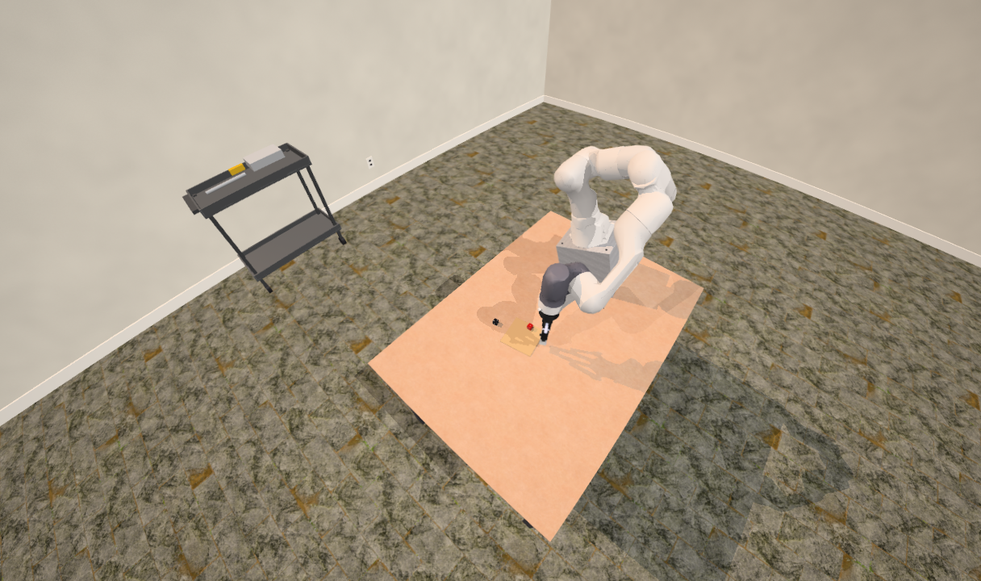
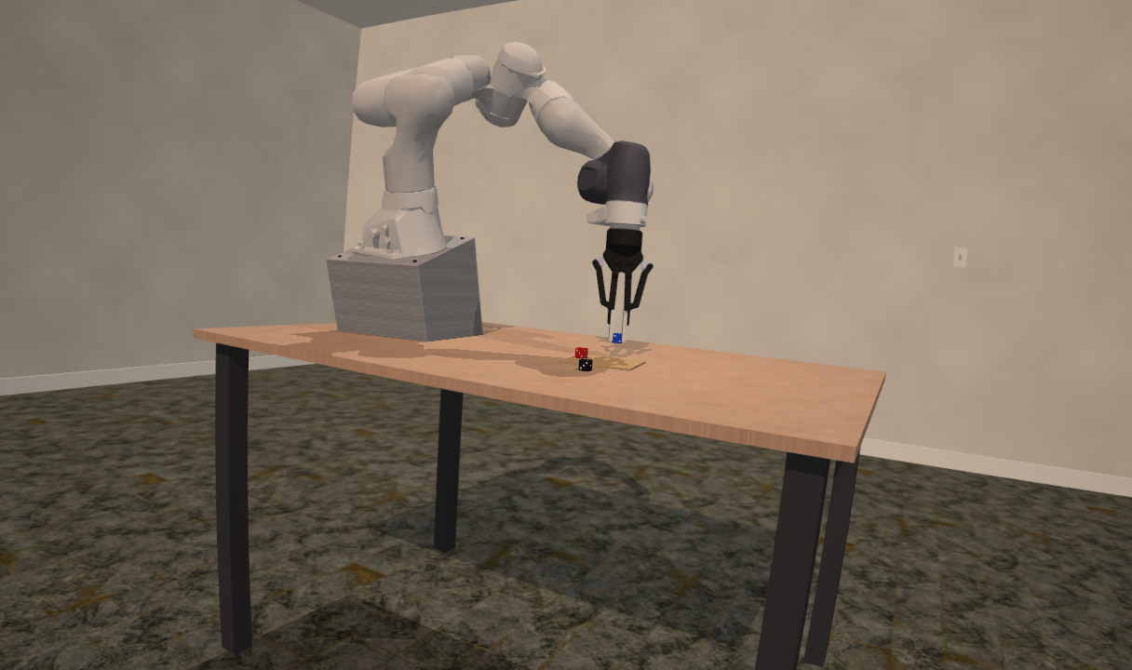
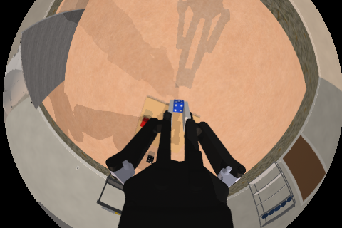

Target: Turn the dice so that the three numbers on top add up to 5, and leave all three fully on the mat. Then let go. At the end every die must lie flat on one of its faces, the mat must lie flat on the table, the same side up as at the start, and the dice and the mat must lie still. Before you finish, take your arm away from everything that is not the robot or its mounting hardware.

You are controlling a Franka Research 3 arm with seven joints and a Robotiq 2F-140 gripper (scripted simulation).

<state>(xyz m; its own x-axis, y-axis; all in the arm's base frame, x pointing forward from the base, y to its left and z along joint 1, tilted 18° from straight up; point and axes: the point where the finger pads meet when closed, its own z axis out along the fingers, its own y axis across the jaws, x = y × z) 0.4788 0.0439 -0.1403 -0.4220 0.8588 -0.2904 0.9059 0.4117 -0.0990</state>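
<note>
My gripper is now 40 mm past the red die, 90 mm to the left of it and 60 mm above it. The rest, counted from my hand: blue die (30 mm below); then black die (30 mm ahead, 220 mm to the right, 60 mm below); then tan mat (10 mm ahead, 90 mm to the right, 70 mm below).
</note>
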